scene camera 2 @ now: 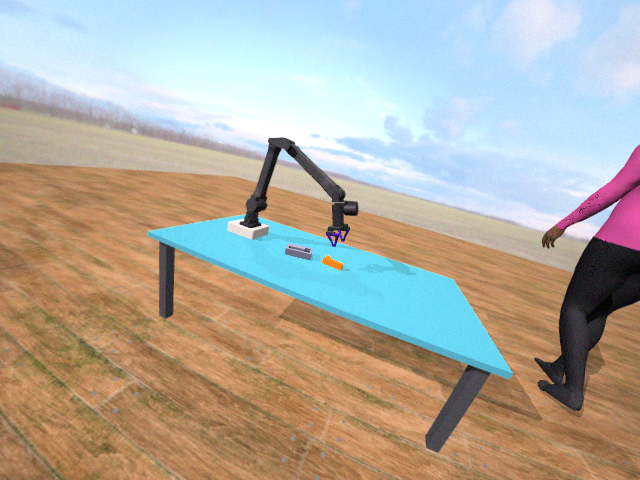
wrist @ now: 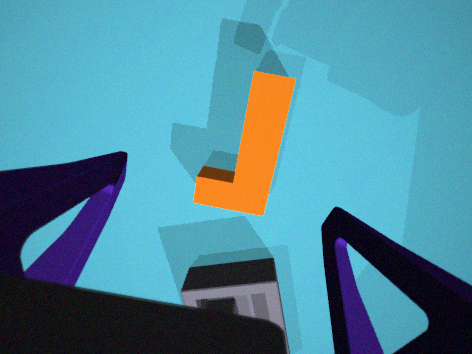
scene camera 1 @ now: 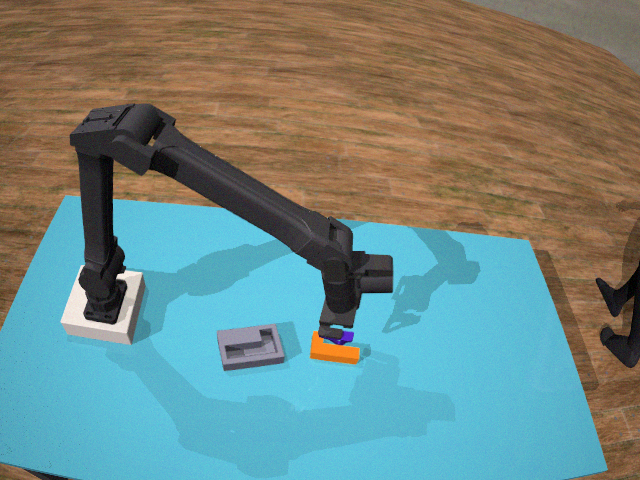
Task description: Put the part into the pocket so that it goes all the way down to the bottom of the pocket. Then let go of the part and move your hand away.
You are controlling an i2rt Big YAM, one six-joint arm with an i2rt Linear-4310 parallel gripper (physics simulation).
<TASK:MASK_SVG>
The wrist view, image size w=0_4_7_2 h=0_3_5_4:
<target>gripper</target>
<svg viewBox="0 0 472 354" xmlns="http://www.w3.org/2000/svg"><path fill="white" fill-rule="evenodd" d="M334 207L321 227L334 353L384 354L356 285L347 251L348 243L427 315L427 330L393 354L472 354L472 285L401 246L344 209ZM0 171L0 354L287 354L283 329L279 325L265 319L75 286L111 214L125 181L127 152L119 151L63 164ZM88 199L69 227L24 271L21 251L29 236Z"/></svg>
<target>orange L-shaped part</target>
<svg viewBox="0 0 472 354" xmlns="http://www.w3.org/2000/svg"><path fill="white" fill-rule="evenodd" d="M296 79L254 71L236 170L234 172L203 166L196 178L193 203L264 216Z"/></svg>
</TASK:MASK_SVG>
